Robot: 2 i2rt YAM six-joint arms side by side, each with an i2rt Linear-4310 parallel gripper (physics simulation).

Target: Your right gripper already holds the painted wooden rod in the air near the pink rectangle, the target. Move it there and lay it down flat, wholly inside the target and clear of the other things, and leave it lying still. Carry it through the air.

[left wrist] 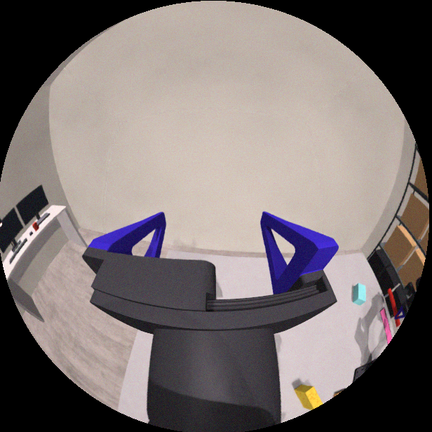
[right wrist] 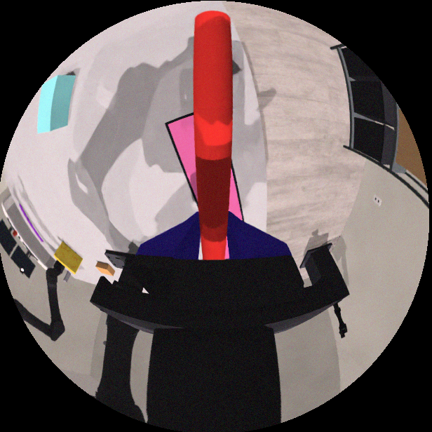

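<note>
The red painted rod [left wrist: 393,305] [right wrist: 213,90] is in the air, held in my right gripper [right wrist: 213,216]. This gripper is shut on it; the rod runs away from the fingers and up the right wrist view. The pink rectangle with a black outline [left wrist: 385,322] [right wrist: 181,145] lies on the table beyond the rod, which hides its middle. Its long sides slant from upper left to lower right, at an angle to the rod. How high the rod is above it I cannot tell. My left gripper [left wrist: 212,216] is open and empty, away from the rod.
A cyan block [left wrist: 359,294] [right wrist: 56,105] stands left of the rectangle in the right wrist view. A yellow block [left wrist: 308,396] [right wrist: 68,257] and an orange block [right wrist: 105,268] are at lower left there. The table's edge runs right of the rectangle, with wooden floor beyond.
</note>
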